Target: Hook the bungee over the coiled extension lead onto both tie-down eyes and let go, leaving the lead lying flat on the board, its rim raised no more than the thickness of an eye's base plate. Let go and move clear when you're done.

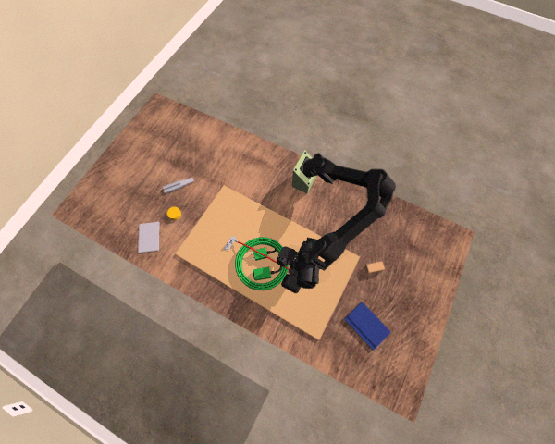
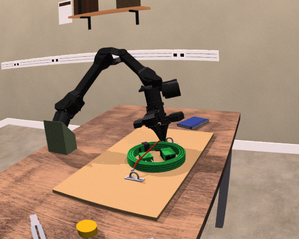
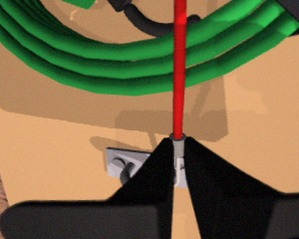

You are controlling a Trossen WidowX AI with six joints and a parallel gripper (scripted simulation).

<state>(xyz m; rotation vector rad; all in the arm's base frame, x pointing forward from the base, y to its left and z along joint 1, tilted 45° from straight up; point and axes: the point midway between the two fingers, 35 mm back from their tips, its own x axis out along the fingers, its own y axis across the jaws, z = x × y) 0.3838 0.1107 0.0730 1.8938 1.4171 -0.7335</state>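
Right now my hand is 130 mm to the left of the extension lead, 30 mm above it and 20 mm short of it. Round my hand: wooden block (250 mm to the left, 150 mm behind, 40 mm below); yellow disc (550 mm to the right, 50 mm below, 10 mm behind); grey plate (590 mm to the right, 120 mm ahead, 50 mm below).
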